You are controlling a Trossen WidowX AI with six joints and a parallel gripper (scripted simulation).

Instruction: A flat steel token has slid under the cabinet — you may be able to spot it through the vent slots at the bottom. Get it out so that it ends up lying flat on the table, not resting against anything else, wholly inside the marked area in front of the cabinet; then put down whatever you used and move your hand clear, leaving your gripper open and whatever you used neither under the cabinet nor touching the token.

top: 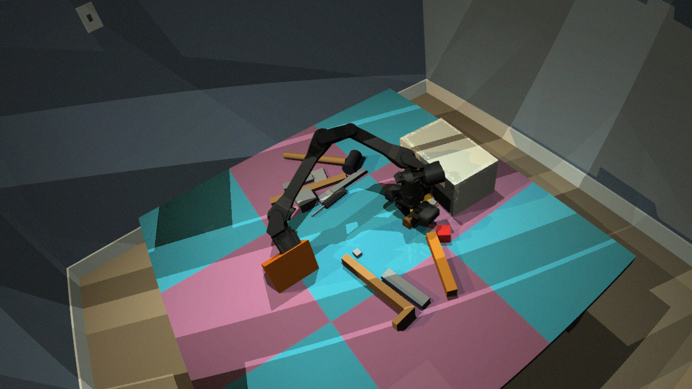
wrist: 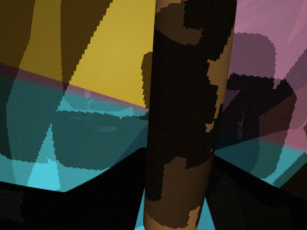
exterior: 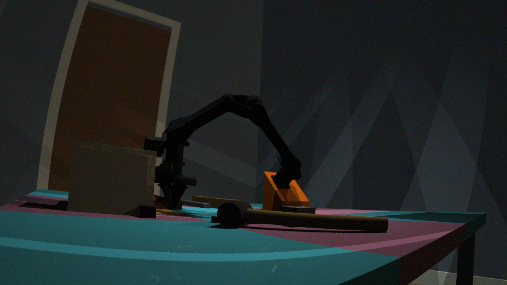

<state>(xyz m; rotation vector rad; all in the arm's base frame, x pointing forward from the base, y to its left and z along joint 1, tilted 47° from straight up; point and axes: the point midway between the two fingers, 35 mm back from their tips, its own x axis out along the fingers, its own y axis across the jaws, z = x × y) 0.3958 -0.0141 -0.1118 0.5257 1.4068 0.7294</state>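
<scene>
Now: the small grey cube 22 cm behind my gripper tip and 2 cm to the left of it. Also, from my gripper tip: orange bar 19 cm to the right, 5 cm behind, 1 cm above; then flat grey piece 24 cm ahead, 9 cm to the left; then red cube 12 cm to the right, 3 cm ahead, 1 cm above.
</scene>
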